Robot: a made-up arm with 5 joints. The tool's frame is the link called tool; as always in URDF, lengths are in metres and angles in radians.
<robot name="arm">
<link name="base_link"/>
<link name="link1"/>
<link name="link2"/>
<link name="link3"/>
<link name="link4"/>
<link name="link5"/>
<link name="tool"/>
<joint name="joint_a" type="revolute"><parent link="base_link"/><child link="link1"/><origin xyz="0 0 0.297"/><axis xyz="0 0 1"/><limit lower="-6.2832" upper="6.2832"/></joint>
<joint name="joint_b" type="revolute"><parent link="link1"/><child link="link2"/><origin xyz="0 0 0" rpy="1.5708 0 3.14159"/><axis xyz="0 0 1"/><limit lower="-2.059" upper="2.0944"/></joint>
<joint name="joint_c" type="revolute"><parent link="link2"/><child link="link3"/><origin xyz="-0.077 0.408 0" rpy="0 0 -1.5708"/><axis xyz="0 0 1"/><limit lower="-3.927" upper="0.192"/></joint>
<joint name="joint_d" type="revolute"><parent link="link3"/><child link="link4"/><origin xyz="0.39 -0.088 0" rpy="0 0 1.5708"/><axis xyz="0 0 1"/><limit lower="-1.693" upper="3.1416"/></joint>
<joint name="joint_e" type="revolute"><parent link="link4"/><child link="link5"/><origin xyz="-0.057 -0.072 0" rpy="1.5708 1.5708 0"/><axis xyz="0 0 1"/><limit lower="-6.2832" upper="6.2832"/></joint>
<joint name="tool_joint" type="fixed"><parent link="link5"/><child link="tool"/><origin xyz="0 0 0" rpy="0 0 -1.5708"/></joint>
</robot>
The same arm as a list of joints. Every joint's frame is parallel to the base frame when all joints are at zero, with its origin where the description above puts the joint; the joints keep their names.
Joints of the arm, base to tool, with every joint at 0 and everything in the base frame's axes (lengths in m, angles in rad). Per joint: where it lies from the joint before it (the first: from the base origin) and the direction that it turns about. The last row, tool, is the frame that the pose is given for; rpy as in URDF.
joint_a: axis 0 0 1 xyz 0.0000 0.0000 0.2970
joint_b: axis 0 1 0 xyz 0.0000 0.0000 0.0000
joint_c: axis 0 1 0 xyz 0.0770 0.0000 0.4080
joint_d: axis 0 1 0 xyz 0.0880 0.0000 -0.3900
joint_e: axis 0 0 -1 xyz 0.0570 0.0000 -0.0720
tool: xyz 0.0000 0.0000 0.0000 rpy 3.1416 0.0000 0.0000
Joint limits (rad, base to tool): -6.2832..6.2832 -2.0590..2.0944 -3.9270..0.1920 -1.6930..3.1416 -6.2832..6.2832

